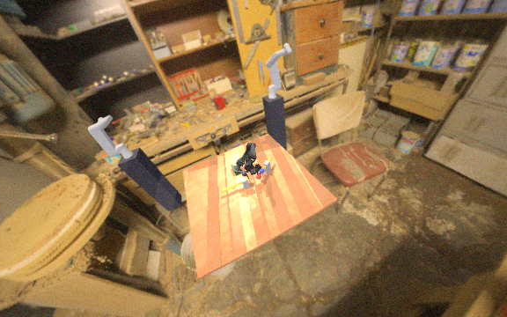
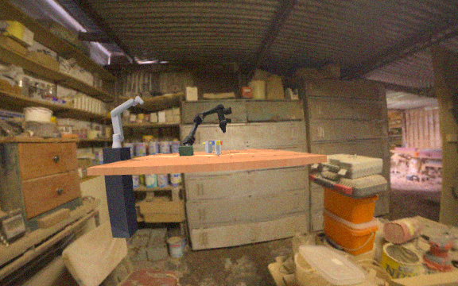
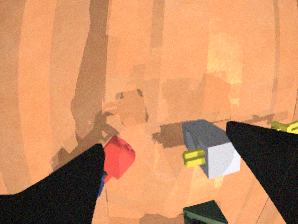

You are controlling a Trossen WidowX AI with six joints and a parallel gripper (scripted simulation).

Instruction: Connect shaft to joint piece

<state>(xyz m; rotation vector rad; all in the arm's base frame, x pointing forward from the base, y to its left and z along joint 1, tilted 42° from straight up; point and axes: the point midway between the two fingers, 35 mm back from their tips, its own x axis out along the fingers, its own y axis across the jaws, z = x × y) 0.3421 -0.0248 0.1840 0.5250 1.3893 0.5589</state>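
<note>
My gripper tip is 60 mm past the red square joint piece, 60 mm to the right of it and 90 mm above it.
</note>
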